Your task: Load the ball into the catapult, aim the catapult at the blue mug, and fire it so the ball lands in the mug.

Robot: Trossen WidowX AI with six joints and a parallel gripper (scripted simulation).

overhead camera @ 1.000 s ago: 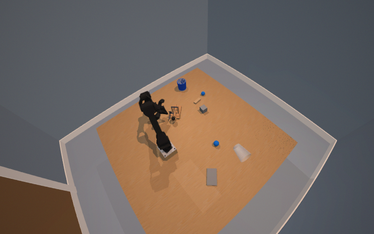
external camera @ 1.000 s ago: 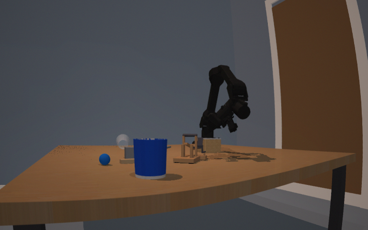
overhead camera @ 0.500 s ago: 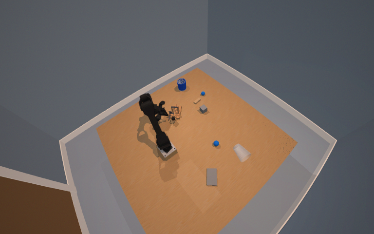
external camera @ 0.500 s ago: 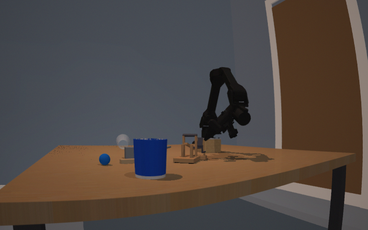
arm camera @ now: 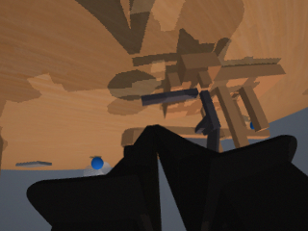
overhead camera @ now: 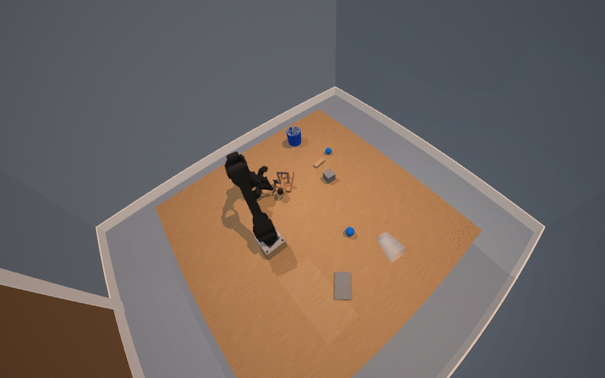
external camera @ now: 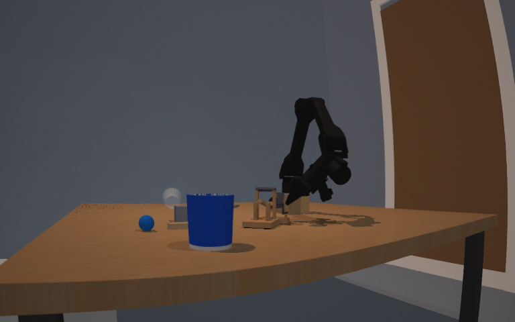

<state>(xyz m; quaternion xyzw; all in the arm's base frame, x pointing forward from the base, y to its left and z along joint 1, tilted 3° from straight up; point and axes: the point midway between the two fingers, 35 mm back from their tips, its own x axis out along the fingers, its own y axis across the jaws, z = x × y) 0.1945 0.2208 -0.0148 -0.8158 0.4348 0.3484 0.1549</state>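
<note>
Right now the ball is 5 cm to the right of my gripper tip, 1 cm ahead of it and 1 cm above it. Round my gripper tip: wooden block 33 cm ahead, 5 cm to the right, 5 cm below; wooden catapult 6 cm ahead; grey cube 27 cm ahead, 16 cm to the right, 3 cm below.
</note>
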